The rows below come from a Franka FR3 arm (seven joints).
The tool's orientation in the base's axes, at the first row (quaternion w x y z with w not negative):
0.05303, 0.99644, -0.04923, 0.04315
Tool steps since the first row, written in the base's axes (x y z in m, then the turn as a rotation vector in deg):
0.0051, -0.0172, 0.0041, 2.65, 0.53, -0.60
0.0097, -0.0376, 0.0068, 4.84, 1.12, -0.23
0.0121, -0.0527, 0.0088, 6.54, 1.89, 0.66
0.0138, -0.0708, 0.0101, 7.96, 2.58, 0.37
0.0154, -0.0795, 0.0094, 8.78, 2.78, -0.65
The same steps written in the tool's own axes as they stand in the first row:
0.0070, 0.0169, -0.0018, 2.52, -0.86, 0.75
0.0138, 0.0369, -0.0018, 4.67, -1.63, 0.50
0.0177, 0.0518, -0.0019, 6.37, -2.47, -0.33
0.0212, 0.0697, -0.0011, 7.68, -3.33, -0.01
0.0236, 0.0780, 0.0007, 8.39, -3.72, 1.05

